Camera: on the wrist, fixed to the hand. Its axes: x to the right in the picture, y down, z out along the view.
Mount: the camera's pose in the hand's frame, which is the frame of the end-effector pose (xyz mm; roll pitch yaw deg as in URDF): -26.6 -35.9 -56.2 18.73 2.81 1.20
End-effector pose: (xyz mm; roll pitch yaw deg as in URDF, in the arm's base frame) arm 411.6 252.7 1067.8 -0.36 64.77 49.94
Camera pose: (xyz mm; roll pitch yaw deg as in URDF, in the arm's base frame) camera 399.5 181.9 1068.0 21.17 67.56 53.03
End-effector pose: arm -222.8 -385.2 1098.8 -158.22 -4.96 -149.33
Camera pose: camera -188.8 -379.5 1161.8 -139.29 -7.12 -151.50
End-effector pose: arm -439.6 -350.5 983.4 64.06 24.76 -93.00
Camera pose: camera -402.3 -304.4 942.9 84.17 24.87 -89.64
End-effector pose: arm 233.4 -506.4 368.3 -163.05 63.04 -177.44
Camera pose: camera 189.1 -526.4 421.1 -147.89 60.64 178.55
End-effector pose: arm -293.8 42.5 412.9 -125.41 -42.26 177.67
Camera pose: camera -231.6 65.0 440.8 -103.95 -42.84 173.60
